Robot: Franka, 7 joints.
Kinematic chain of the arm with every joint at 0, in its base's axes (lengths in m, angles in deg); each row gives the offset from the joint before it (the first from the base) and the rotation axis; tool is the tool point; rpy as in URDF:
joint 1: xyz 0 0 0.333 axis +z
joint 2: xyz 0 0 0 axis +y
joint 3: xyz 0 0 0.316 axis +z
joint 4: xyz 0.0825 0 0 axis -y
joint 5: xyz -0.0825 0 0.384 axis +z
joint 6: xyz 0 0 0 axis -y
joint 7: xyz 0.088 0 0 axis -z
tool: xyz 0 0 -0.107 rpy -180 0 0
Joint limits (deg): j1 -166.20..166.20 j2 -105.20..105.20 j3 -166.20..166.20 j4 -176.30..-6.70 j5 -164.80..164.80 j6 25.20..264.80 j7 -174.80..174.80
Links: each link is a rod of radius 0.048 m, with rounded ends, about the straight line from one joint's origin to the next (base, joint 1, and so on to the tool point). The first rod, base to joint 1, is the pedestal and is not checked.
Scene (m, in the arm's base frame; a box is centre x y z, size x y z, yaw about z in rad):
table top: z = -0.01
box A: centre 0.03 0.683 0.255 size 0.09 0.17 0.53 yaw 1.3
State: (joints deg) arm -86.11 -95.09 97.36 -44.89 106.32 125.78 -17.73
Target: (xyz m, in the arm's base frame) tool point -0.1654 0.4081 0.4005
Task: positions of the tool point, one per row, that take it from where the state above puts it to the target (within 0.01 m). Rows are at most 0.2 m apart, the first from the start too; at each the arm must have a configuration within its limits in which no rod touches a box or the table.
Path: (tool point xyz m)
1: 0.3212 0.7561 0.3480
2: 0.3169 0.6999 0.5170
3: 0.3065 0.5901 0.6730
4: 0.2869 0.4336 0.7927
5: 0.2086 0.4976 0.7165
6: 0.1174 0.5323 0.6399
7: 0.0250 0.5359 0.5669
8: -0.0576 0.5116 0.5007
9: -0.1225 0.4661 0.4446
10: -0.1654 0.4081 0.4005

